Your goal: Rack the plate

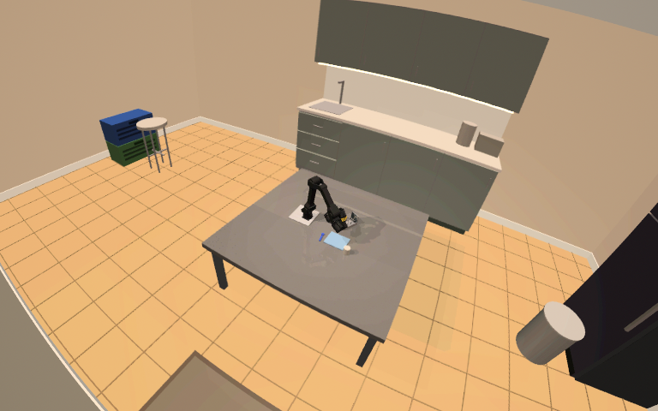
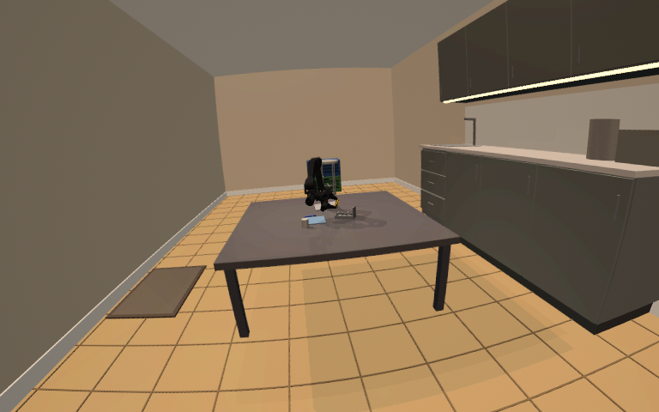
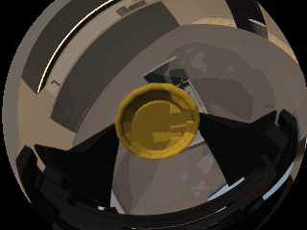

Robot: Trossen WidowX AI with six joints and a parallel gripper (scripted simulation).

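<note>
My gripper tip is now 70 mm above the grey dish rack, 50 mm to the right of it and 30 mm short of it. Also, from my gripper tip: orange plate: 10 mm to the right; then blue utensil: 190 mm to the right, 90 mm below, 50 mm behind; then beige cup: 220 mm to the right, 170 mm ahead, 70 mm below.
</note>
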